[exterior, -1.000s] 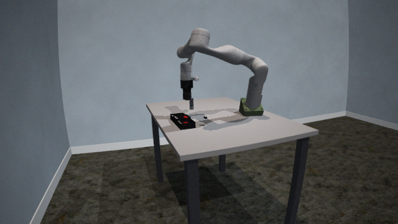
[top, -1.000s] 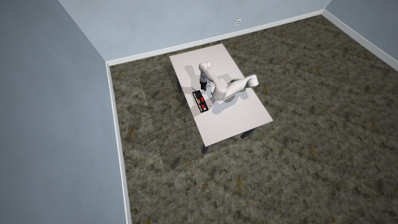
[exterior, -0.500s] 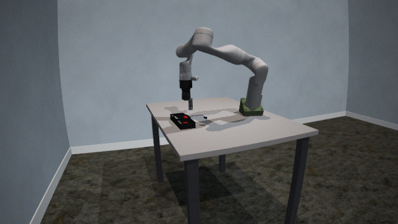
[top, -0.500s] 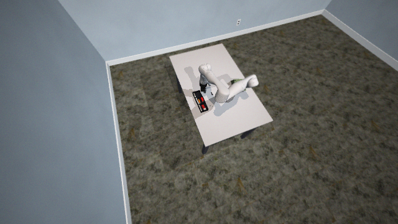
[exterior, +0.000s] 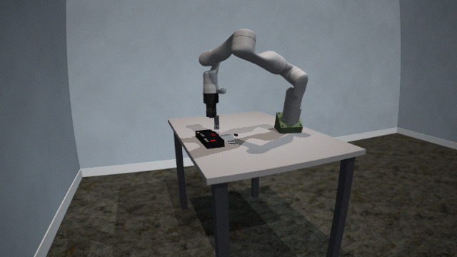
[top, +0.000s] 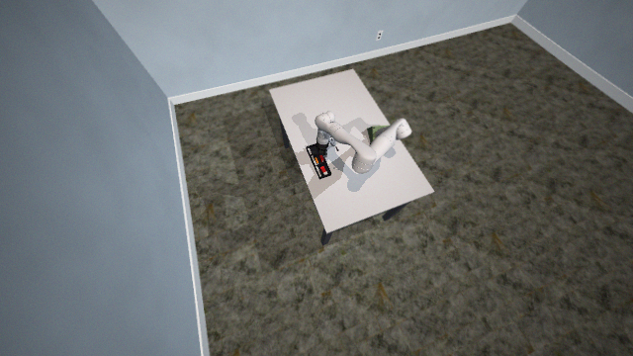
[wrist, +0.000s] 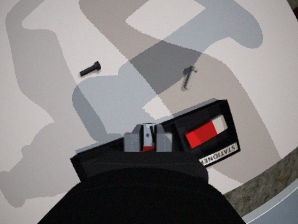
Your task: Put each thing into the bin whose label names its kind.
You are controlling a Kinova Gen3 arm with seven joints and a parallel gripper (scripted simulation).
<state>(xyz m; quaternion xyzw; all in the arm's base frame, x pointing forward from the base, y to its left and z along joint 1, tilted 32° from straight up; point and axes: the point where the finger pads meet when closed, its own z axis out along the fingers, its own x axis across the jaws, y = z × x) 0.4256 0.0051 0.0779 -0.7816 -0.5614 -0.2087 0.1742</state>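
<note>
Now: hand 2 cm short of the red block and 6 cm above it. Round my hand: grey screw: 6 cm behind, 9 cm to the left, 7 cm below; grey-white piece: 1 cm below; orange battery: 5 cm ahead, 7 cm below.
</note>
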